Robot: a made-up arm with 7 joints. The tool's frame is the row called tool.
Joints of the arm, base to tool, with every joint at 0 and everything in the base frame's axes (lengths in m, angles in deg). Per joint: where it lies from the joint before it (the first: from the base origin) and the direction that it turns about. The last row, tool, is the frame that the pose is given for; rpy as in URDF.
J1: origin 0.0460 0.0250 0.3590 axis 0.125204 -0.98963 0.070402
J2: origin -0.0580 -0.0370 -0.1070 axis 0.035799 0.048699 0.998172
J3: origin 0.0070 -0.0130 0.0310 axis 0 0 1
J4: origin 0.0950 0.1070 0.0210 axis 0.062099 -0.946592 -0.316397
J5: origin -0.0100 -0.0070 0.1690 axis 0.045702 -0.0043 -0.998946
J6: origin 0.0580 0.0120 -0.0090 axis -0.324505 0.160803 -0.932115
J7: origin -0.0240 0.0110 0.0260 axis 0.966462 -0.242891 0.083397
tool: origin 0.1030 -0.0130 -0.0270 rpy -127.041 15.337 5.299
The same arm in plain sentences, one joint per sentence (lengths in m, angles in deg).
The arm has seven revolute joints in a row. What follows holds with every joint at zero, and every direction is one of the base frame's. The first joint lies 0.0460 m along +x and 0.0250 m along +y and 0.3590 m along +z from the base frame's origin and turns about the direction (0.125204, -0.98963, 0.070402). The second joint lies 0.0580 m along -x and 0.0370 m along -y and 0.1070 m along -z from the first joint and turns about the direction (0.035799, 0.048699, 0.998172). The third joint lies 0.0070 m along +x and 0.0130 m along -y and 0.0310 m along +z from the second joint and turns about +z. The fourth joint lies 0.0950 m along +x and 0.1070 m along +y and 0.0210 m along +z from the third joint and turns about the direction (0.062099, -0.946592, -0.316397). The fifth joint lies 0.0100 m along -x and 0.0070 m along -y and 0.1690 m along +z from the fourth joint and turns about the direction (0.045702, -0.0043, -0.998946). The sixth joint lies 0.0580 m along +x and 0.0120 m along +y and 0.0090 m along -z from the fifth joint and turns about the direction (-0.324505, 0.160803, -0.932115). The seventh joint lies 0.0240 m along -x and 0.0110 m along +y and 0.0260 m along +z from the sixth joint and turns about the direction (0.966462, -0.242891, 0.083397). The tool frame, which is the frame that the pose is given for, lies 0.1030 m along +x and 0.0130 m along -y and 0.0270 m along -z from the seventh joint; its axes are the base frame's turned by roll -127.04, pitch 15.34 and yaw 5.30 deg (as in URDF: about the fixed x, then y, then z).
